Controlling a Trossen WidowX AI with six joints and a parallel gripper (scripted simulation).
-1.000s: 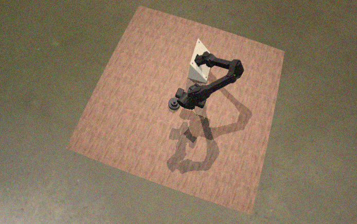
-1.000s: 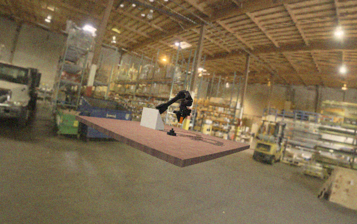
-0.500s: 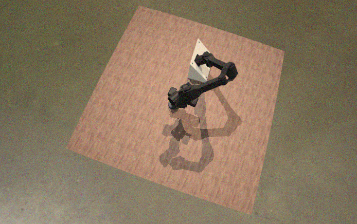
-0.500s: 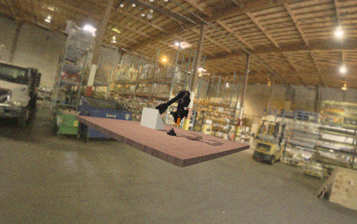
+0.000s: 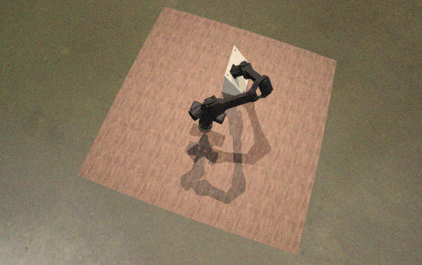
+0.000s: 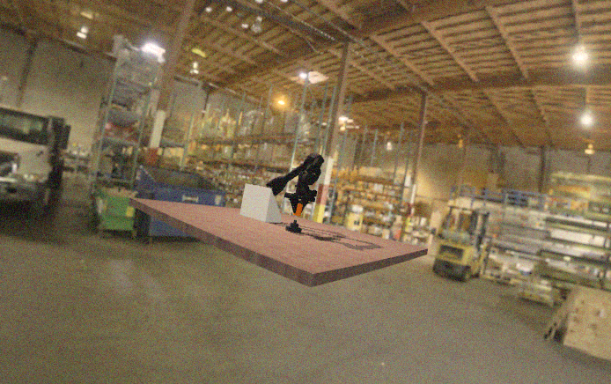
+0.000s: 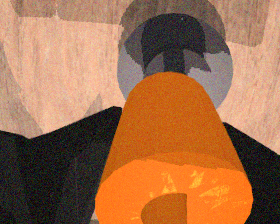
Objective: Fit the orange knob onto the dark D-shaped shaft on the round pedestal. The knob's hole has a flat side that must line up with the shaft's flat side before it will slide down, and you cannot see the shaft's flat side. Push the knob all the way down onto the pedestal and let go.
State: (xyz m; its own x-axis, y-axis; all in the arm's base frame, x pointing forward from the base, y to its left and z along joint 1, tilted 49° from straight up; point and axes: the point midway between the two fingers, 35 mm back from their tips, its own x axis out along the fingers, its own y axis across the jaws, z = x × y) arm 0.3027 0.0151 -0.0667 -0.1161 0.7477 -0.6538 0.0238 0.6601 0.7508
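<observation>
Now: the dark D-shaped shaft 6 cm below my gripper tip and 1 cm to the right of it. Also, from my gripper tip: orange knob 2 cm above.
</observation>
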